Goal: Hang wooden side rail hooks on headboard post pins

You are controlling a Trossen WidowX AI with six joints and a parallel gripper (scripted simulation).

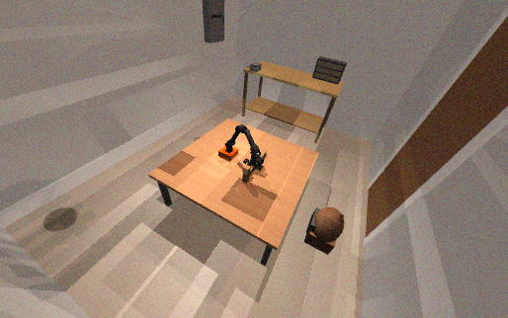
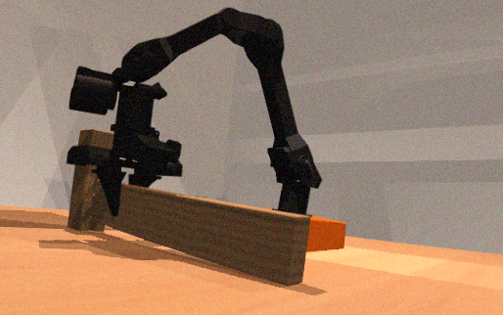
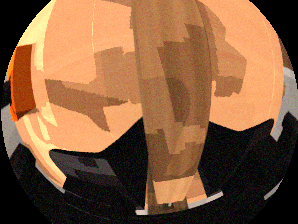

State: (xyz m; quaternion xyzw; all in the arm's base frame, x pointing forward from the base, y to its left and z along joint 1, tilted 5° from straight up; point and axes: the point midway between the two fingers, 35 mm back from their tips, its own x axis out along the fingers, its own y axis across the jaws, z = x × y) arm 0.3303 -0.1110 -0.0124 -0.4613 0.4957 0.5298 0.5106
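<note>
My gripper tip is 12 cm to the left of the headboard post and 4 cm below it.
</note>
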